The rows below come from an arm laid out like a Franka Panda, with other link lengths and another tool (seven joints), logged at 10 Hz.
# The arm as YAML. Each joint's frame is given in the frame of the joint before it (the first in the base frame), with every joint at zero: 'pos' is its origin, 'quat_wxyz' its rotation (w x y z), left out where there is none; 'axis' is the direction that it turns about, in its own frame. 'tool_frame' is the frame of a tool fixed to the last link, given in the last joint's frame.
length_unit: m
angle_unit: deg
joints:
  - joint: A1
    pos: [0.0, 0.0, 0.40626]
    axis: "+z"
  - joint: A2
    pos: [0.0, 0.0, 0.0]
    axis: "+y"
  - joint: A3
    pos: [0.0, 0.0, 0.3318]
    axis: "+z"
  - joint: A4
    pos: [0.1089, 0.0, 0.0]
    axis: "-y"
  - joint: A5
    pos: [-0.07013, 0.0, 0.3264]
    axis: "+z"
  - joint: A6
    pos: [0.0, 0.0, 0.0]
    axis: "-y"
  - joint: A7
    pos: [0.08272, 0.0, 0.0]
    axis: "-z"
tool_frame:
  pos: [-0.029, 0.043, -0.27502]
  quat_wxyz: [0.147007, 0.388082, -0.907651, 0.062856]
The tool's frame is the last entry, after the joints.
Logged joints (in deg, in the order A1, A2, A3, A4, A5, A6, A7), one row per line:
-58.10, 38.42, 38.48, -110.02, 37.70, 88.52, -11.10
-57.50, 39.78, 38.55, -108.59, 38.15, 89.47, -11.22
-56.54, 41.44, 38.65, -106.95, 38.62, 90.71, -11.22
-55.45, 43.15, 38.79, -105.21, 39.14, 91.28, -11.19
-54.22, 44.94, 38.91, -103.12, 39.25, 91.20, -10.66
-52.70, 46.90, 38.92, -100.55, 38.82, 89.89, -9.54
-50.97, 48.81, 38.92, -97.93, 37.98, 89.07, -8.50
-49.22, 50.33, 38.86, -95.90, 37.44, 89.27, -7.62
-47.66, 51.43, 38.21, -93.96, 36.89, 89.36, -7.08
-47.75, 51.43, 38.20, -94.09, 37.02, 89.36, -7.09
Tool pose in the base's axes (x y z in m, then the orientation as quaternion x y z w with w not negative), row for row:
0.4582, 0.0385, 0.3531, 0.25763, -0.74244, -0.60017, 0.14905
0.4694, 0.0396, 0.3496, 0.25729, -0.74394, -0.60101, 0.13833
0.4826, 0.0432, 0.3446, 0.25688, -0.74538, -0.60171, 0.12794
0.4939, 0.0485, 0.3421, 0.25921, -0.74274, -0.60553, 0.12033
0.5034, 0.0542, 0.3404, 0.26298, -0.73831, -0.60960, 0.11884
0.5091, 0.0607, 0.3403, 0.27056, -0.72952, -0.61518, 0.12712
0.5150, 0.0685, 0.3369, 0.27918, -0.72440, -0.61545, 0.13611
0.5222, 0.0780, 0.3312, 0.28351, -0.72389, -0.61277, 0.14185
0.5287, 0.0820, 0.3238, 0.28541, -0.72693, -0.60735, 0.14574
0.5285, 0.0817, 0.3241, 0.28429, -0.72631, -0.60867, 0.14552
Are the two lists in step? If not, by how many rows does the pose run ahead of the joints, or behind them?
They are in step.
